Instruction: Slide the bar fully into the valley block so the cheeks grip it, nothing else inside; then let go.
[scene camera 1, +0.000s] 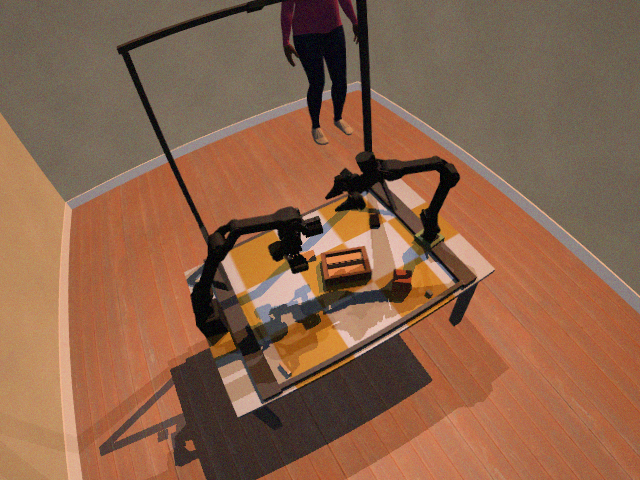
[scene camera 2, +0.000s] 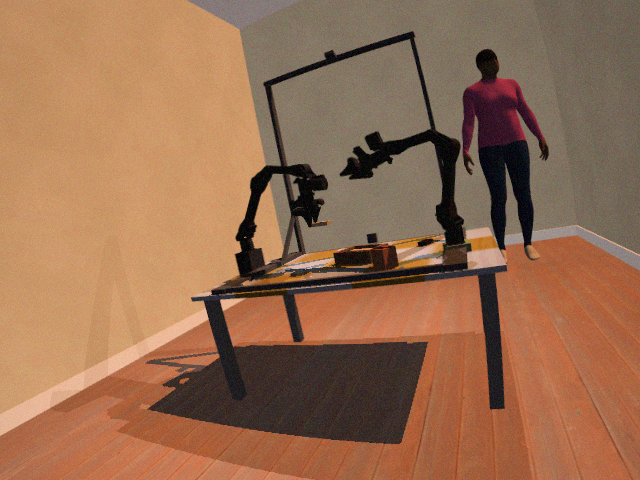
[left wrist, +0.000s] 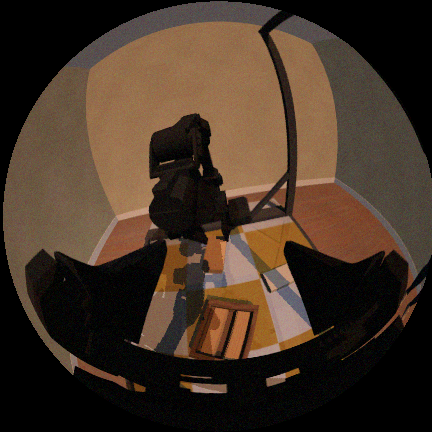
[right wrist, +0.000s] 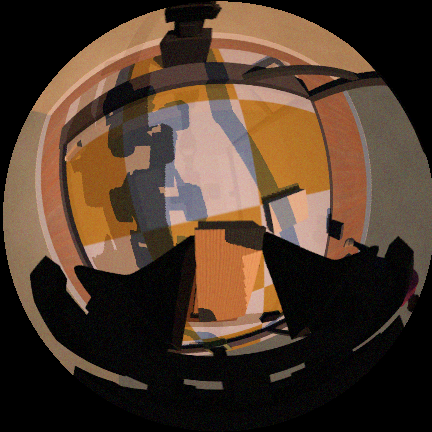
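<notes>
The bar is a flat orange-brown wooden piece. My right gripper is shut on it and holds it above the table, to the left of the valley block in both scene views. The valley block is a brown open-topped box with two pale wooden cheeks and a narrow dark gap between them. No bar shows in the gap. My left gripper is open and empty, high above the table's back.
A red-orange block stands right of the valley block. A flat box with a pale top lies on the checked table. A small dark block lies toward the back. A metal frame rises behind the table.
</notes>
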